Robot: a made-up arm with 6 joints. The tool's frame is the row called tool.
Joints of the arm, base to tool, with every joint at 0 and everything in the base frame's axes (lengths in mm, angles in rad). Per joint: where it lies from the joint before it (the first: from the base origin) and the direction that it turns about. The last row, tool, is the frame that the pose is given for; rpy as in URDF.
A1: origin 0.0 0.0 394.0 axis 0 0 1
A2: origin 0.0 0.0 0.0 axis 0 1 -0.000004
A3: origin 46.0 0.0 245.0 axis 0 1 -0.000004
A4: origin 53.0 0.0 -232.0 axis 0 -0.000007 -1
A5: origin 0.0 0.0 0.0 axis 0 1 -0.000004
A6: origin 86.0 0.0 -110.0 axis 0 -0.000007 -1
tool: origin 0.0 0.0 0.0 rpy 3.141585 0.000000 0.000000
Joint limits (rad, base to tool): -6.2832..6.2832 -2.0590..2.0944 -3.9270..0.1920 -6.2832..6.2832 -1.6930..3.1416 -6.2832..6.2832
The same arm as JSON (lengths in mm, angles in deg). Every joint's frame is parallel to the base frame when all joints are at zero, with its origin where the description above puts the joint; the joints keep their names.
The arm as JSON. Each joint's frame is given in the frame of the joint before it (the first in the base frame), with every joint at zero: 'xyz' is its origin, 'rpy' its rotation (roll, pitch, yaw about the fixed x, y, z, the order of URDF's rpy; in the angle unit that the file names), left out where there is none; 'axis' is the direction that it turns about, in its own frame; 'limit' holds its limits. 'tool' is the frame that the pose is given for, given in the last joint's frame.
{"units": {"length": "mm", "angle": "deg"}, "joints": [{"name": "A1", "type": "revolute", "origin": {"xyz": [0.0, 0.0, 394.0]}, "axis": "+z", "limit": {"lower": -360.0, "upper": 360.0}}, {"name": "A2", "type": "revolute", "origin": {"xyz": [0.0, 0.0, 0.0]}, "axis": "+y", "limit": {"lower": -117.97, "upper": 120.0}}, {"name": "A3", "type": "revolute", "origin": {"xyz": [46.0, 0.0, 245.0]}, "axis": "+y", "limit": {"lower": -225.0, "upper": 11.0}}, {"name": "A4", "type": "revolute", "origin": {"xyz": [53.0, 0.0, -232.0]}, "axis": "-z", "limit": {"lower": -360.0, "upper": 360.0}}, {"name": "A5", "type": "revolute", "origin": {"xyz": [0.0, 0.0, 0.0]}, "axis": "+y", "limit": {"lower": -97.0, "upper": 180.0}}, {"name": "A6", "type": "revolute", "origin": {"xyz": [86.0, 0.0, -110.0]}, "axis": "-z", "limit": {"lower": -360.0, "upper": 360.0}}], "tool": {"origin": {"xyz": [0.0, 0.0, 0.0], "rpy": [180.0, 0.0, 0.0]}}}
